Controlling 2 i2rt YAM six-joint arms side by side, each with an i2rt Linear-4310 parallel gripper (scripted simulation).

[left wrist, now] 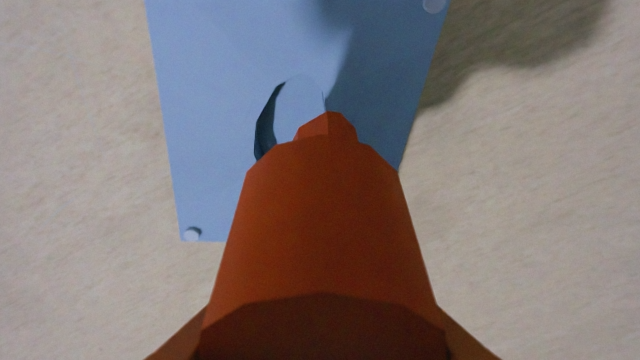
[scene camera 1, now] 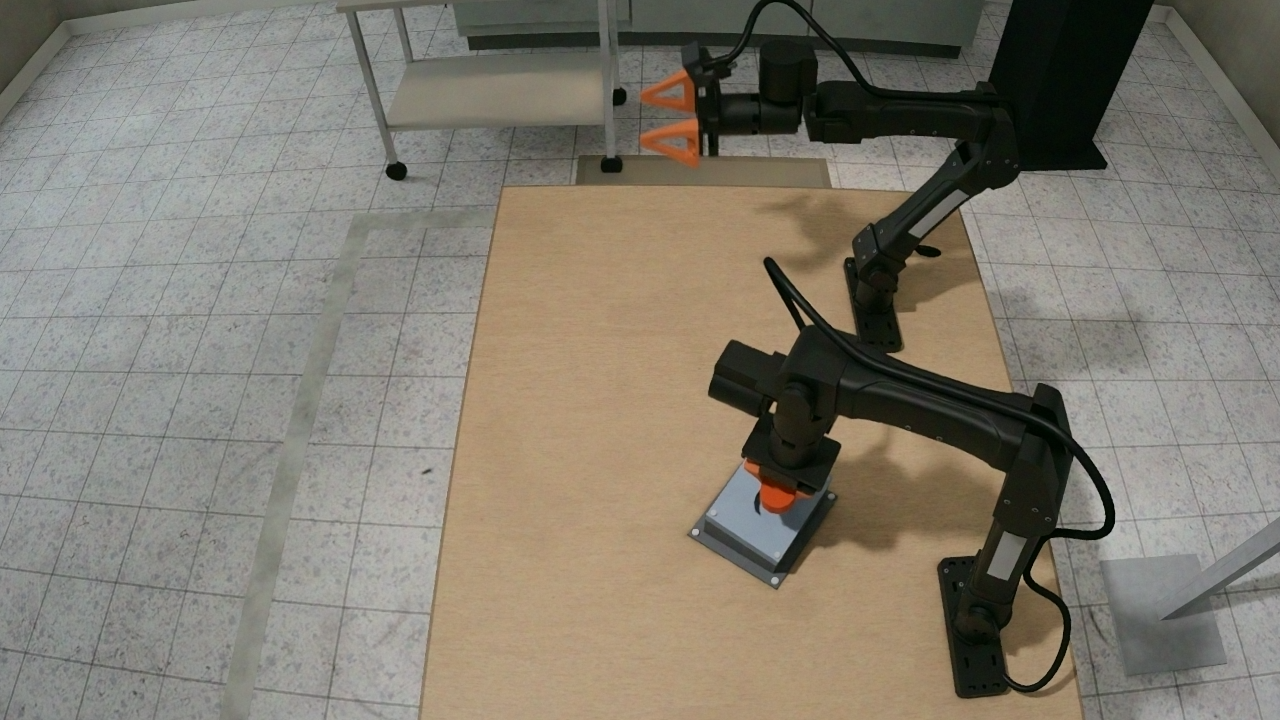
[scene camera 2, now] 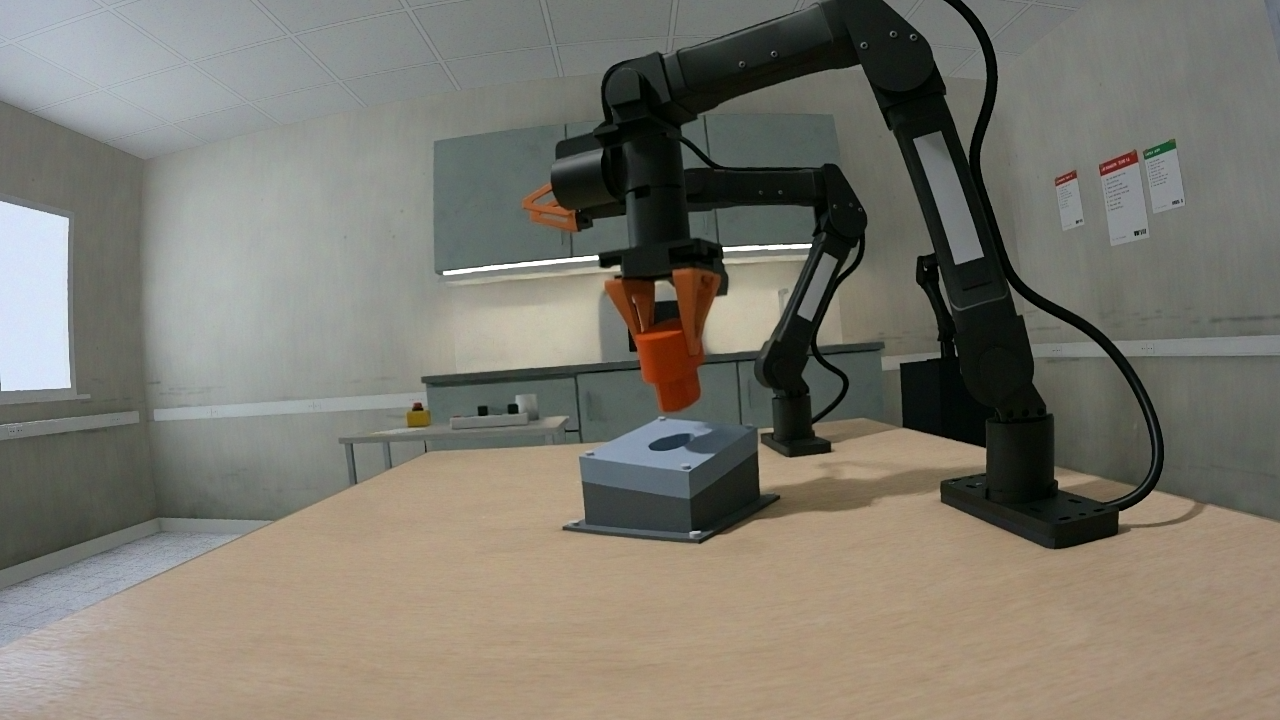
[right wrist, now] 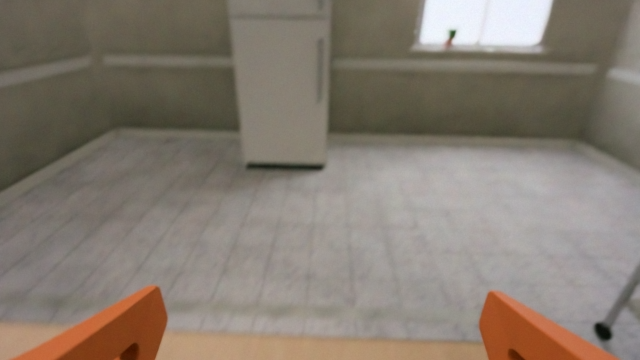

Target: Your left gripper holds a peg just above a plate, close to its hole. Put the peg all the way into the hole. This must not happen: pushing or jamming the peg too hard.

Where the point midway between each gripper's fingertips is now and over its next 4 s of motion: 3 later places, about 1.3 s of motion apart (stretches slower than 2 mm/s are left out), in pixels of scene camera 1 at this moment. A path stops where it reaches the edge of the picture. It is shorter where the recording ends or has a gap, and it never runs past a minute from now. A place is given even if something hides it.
The left gripper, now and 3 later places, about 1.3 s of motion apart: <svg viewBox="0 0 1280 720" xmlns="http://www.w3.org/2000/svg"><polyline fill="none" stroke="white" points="781,486 774,483 773,491 771,495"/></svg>
The right gripper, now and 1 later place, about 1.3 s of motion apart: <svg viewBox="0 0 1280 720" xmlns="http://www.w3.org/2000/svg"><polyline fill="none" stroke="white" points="640,120 862,263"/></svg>
